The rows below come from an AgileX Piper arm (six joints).
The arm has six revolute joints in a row. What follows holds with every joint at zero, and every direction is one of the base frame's.
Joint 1 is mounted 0.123 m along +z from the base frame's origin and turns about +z.
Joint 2 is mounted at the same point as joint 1 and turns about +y.
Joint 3 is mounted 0.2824 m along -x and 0.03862 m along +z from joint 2 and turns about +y.
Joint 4 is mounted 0.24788 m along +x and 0.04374 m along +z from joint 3 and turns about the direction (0.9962, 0, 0.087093).
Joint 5 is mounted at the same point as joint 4 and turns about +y.
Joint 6 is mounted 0.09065 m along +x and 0.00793 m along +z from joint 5 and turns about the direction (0.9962, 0, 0.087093).
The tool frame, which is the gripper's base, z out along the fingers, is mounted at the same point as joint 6; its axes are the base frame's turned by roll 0, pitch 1.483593 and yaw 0 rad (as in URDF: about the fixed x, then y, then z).
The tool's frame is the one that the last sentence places.
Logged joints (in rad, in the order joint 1, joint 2, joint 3, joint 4, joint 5, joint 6), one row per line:
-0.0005, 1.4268, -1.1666, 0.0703, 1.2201, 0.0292
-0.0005, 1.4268, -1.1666, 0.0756, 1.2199, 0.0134
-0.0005, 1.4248, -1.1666, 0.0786, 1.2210, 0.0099
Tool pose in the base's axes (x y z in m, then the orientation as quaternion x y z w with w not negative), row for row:
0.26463, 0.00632, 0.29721, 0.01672, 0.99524, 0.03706, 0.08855
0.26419, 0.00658, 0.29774, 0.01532, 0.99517, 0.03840, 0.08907
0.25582, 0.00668, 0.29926, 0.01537, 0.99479, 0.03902, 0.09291
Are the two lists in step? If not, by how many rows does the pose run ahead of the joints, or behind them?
The pose runs 1 row ahead of the joints: the pose in row i belongs to the joints in row i + 1.
